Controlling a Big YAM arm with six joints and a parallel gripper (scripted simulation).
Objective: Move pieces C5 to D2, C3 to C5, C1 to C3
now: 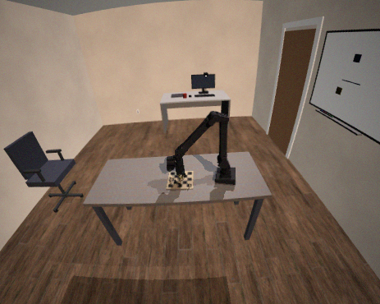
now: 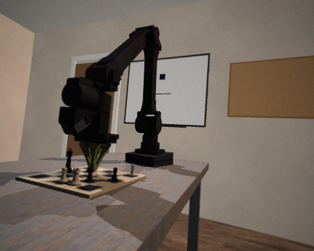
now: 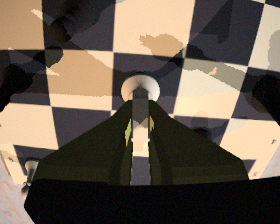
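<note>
The chessboard lies 20 mm below my hand and 10 mm ahead of it. Round my hand: white rook: 80 mm ahead, 40 mm to the left, 10 mm below; then tall black piece: 80 mm to the right, 20 mm ahead, 10 mm above.
</note>
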